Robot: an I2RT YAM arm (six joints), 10 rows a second.
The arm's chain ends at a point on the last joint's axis. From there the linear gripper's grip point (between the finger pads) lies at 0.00 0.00 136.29 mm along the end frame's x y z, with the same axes.
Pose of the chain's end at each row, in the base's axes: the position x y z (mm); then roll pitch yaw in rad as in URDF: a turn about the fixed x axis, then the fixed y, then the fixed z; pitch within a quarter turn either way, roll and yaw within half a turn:
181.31, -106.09, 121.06, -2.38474, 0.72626, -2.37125
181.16, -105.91, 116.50, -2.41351, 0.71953, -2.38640
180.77, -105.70, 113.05, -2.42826, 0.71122, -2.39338
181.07, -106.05, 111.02, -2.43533, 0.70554, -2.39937
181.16, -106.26, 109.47, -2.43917, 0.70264, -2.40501
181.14, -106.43, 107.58, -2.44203, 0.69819, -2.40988
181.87, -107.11, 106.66, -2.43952, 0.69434, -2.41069
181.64, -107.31, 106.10, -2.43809, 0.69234, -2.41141
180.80, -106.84, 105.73, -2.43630, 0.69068, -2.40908
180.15, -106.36, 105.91, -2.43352, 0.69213, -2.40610
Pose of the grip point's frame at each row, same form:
293.70, -127.43, 46.98, -2.38474, 0.72626, -2.37125
292.14, -125.99, 39.98, -2.41351, 0.71953, -2.38640
290.75, -125.29, 34.97, -2.42826, 0.71122, -2.39338
290.41, -125.79, 32.09, -2.43533, 0.70554, -2.39937
290.11, -126.33, 30.08, -2.43917, 0.70264, -2.40501
289.65, -126.93, 27.70, -2.44203, 0.69819, -2.40988
290.20, -128.20, 26.69, -2.43952, 0.69434, -2.41069
289.88, -128.75, 26.10, -2.43809, 0.69234, -2.41141
289.04, -128.32, 25.74, -2.43630, 0.69068, -2.40908
288.61, -127.76, 26.20, -2.43352, 0.69213, -2.40610

